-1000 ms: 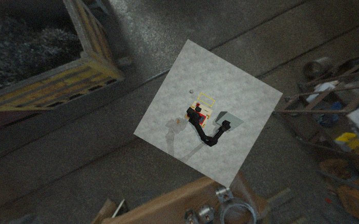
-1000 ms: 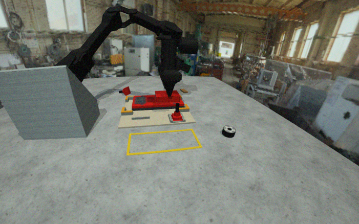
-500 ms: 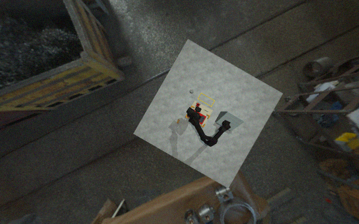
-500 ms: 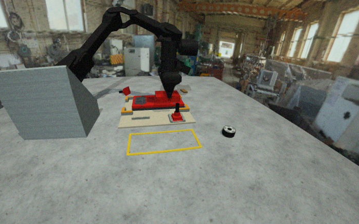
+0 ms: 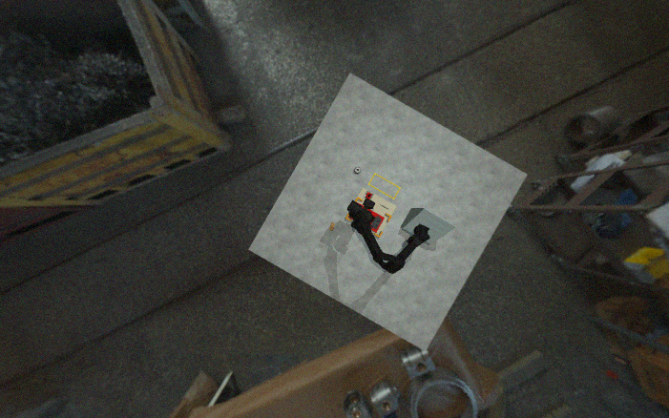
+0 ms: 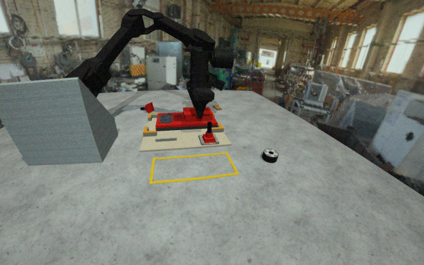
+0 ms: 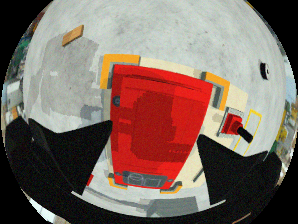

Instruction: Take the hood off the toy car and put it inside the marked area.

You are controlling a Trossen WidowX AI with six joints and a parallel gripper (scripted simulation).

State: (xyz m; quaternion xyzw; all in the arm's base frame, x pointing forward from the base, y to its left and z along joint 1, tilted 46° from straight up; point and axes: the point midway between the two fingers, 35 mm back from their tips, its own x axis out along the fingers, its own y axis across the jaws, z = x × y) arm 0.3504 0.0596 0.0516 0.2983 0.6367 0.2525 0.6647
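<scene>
Now: gripper tip right at the hood. The rest, counted from my gripper tip: black wheel 140 mm ahead, 240 mm to the right, 30 mm below; then brown block 120 mm ahead, 150 mm to the left, 40 mm below.
</scene>
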